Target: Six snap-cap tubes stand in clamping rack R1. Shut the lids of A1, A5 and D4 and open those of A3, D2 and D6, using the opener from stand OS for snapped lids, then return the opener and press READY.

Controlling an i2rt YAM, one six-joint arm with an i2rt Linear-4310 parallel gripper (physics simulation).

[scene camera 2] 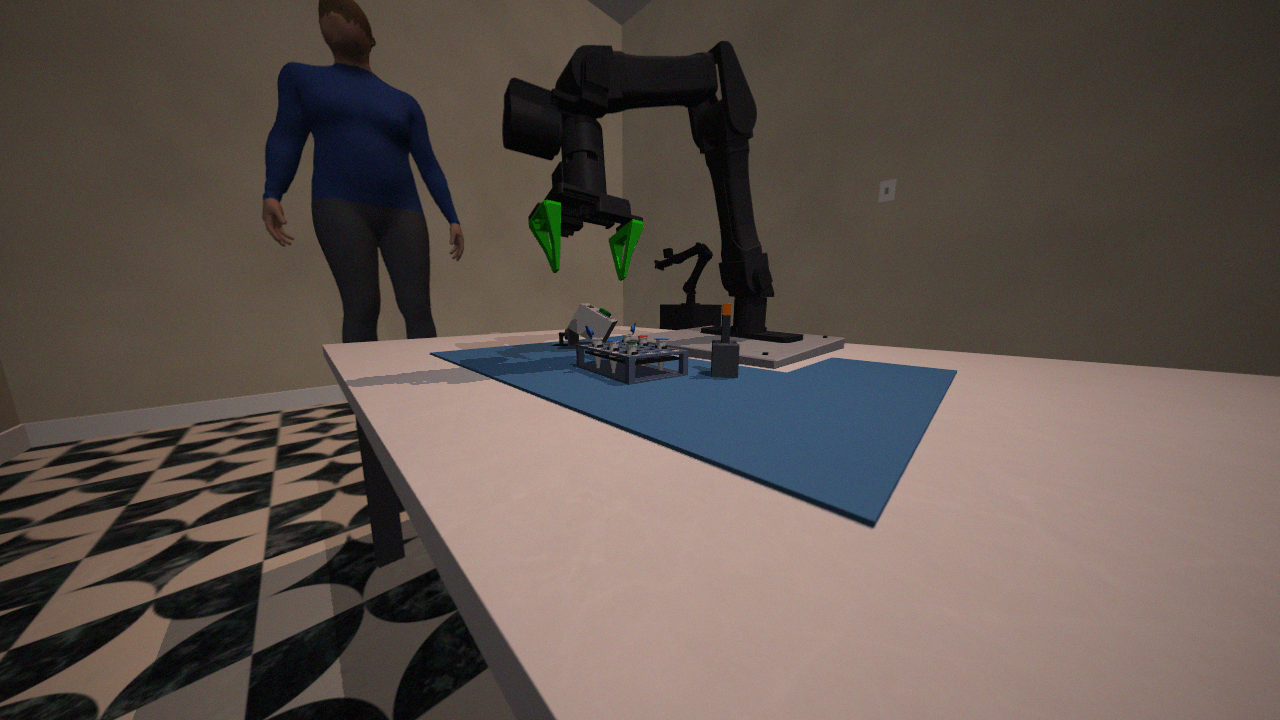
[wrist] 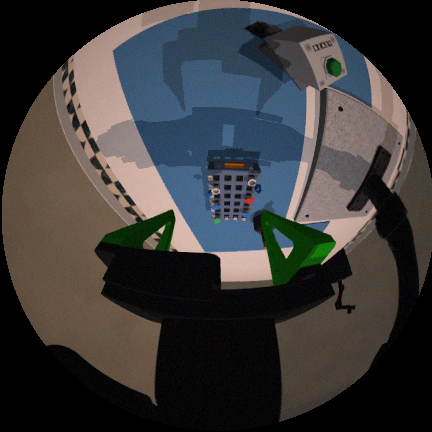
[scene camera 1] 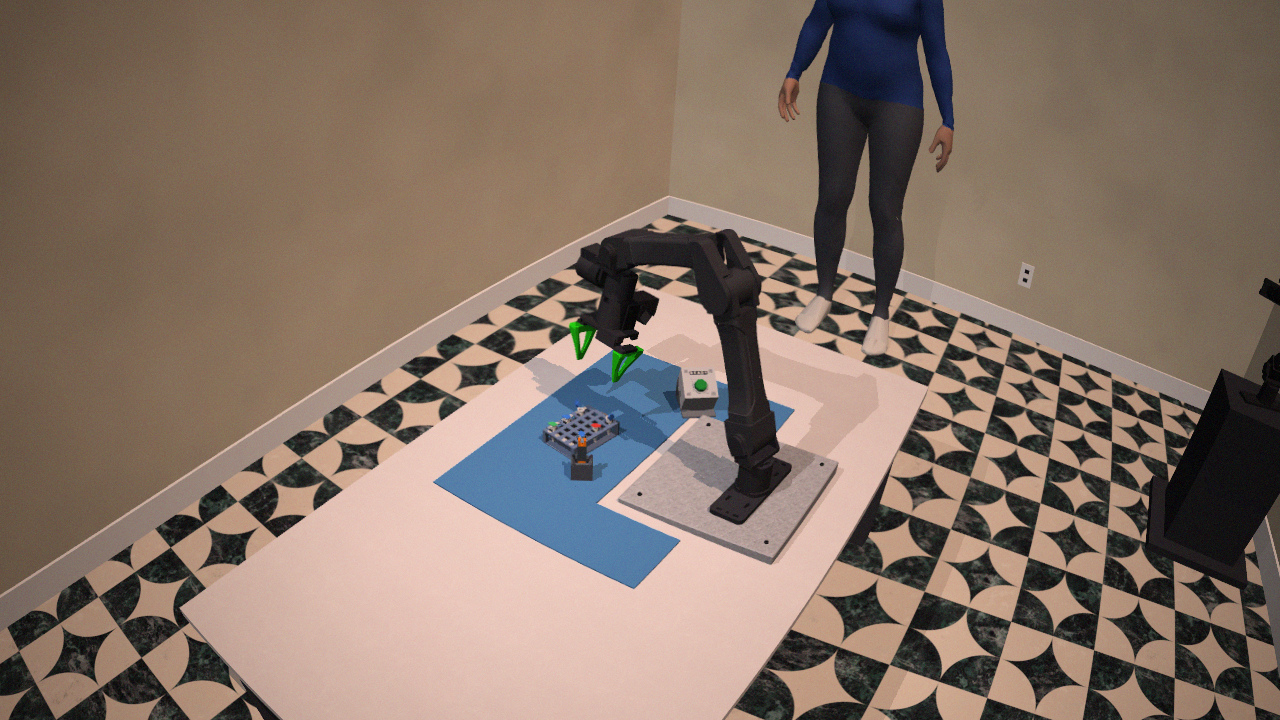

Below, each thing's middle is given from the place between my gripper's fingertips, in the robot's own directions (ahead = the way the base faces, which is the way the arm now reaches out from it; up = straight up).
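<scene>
Box with green button (scene camera 1: 696,391): 190 mm to the right of my hand, 120 mm behind it, 80 mm below it. Relative to the dark holder (scene camera 2: 725,356), my gripper is 150 mm to the right, 90 mm past and 100 mm above.
</scene>
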